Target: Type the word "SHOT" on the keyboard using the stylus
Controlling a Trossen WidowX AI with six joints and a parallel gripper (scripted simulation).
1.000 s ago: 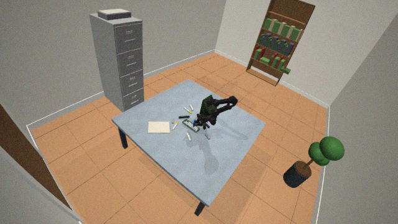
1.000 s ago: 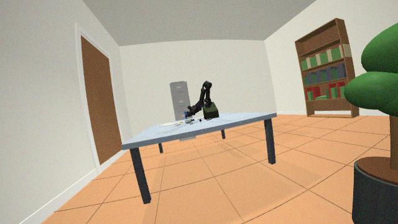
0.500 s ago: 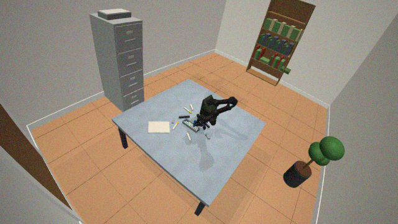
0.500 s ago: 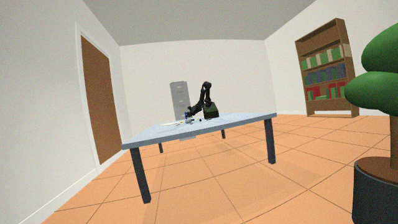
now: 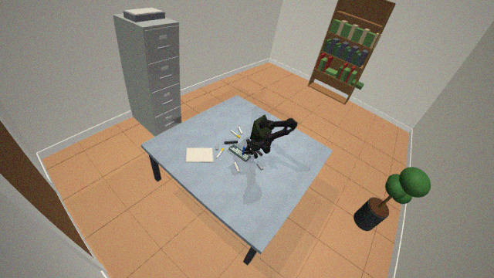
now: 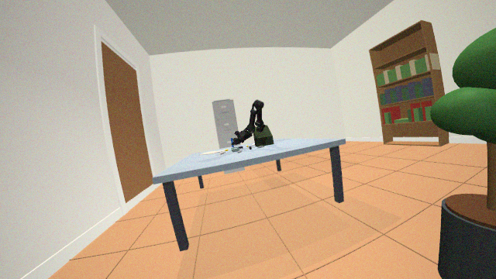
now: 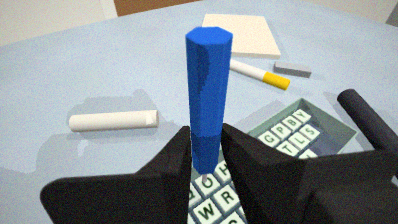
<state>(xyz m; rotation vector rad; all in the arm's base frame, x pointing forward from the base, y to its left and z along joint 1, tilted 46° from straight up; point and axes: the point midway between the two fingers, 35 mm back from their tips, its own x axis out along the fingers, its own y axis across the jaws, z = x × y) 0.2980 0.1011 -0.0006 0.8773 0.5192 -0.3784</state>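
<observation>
The blue stylus is 1 cm behind my gripper tip and 2 cm below it. The rest, counted from my gripper tip: cream notepad: 23 cm ahead, 27 cm to the right, 7 cm below; then grey block: 6 cm ahead, 23 cm to the right, 7 cm below.
</observation>
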